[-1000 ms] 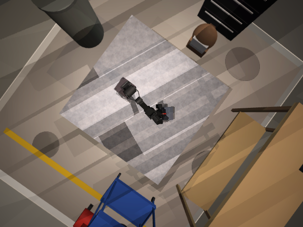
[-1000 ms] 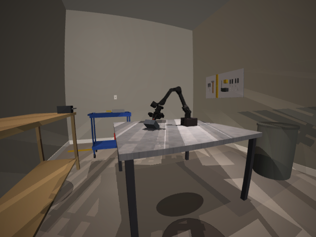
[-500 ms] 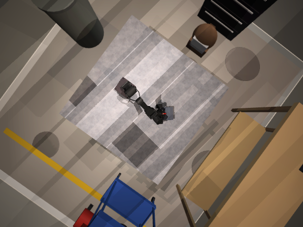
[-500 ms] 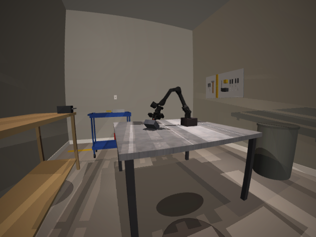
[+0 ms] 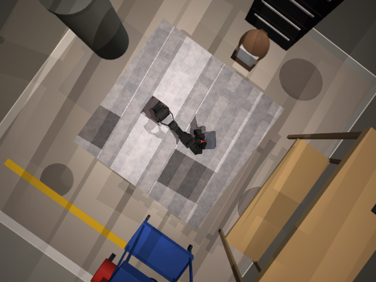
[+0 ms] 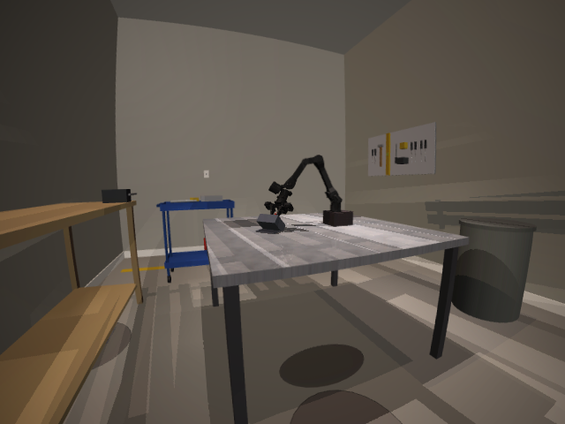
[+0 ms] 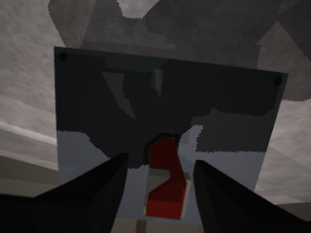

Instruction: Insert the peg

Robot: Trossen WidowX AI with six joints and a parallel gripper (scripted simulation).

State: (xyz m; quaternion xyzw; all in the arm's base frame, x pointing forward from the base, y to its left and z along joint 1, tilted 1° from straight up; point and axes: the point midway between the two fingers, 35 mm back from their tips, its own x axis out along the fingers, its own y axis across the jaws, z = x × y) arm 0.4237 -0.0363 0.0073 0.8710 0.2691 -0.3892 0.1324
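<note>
My gripper tip is now 10 mm past the red peg, 10 mm to the left of it and 10 mm below it. Also, from my gripper tip: grey sloped panel (20 mm ahead, 20 mm to the left, 30 mm below).
</note>
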